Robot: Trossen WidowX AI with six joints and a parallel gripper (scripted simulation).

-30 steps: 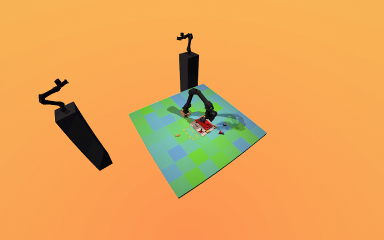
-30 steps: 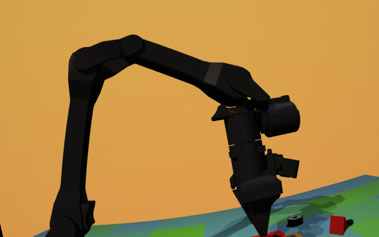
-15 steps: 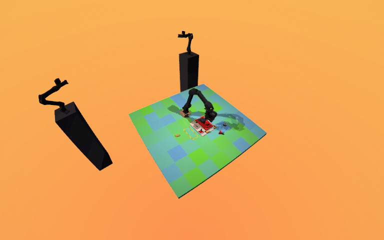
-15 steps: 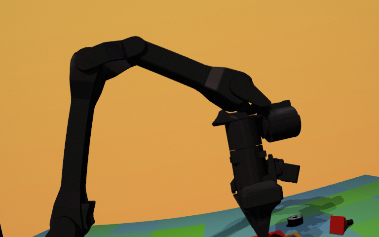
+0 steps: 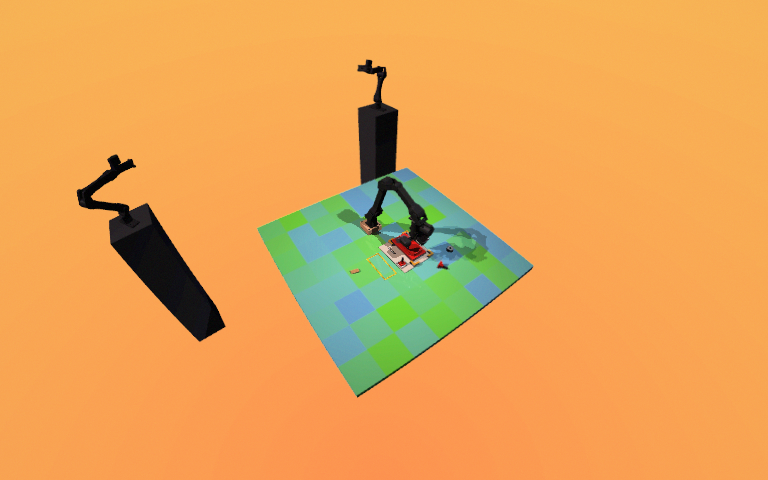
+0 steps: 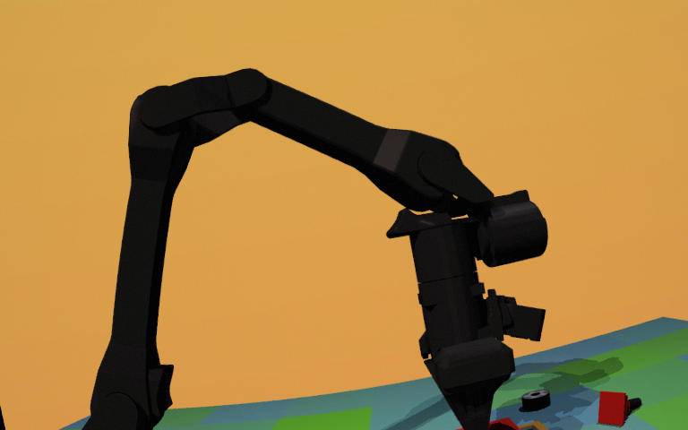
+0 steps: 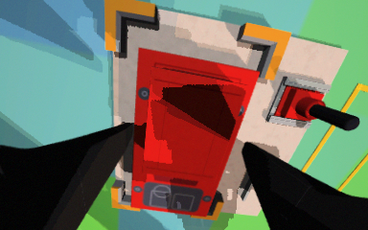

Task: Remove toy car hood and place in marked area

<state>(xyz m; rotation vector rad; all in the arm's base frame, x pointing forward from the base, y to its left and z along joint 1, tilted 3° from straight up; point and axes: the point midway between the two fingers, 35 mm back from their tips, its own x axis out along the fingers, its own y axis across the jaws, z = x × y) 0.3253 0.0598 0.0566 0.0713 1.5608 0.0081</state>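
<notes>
My gripper tip is now 1 cm above the red hood. Also, from my gripper tip: grey wheel (19 cm to the left, 13 cm ahead, 5 cm below); then tan block (36 cm to the right, 10 cm behind, 5 cm below).
</notes>
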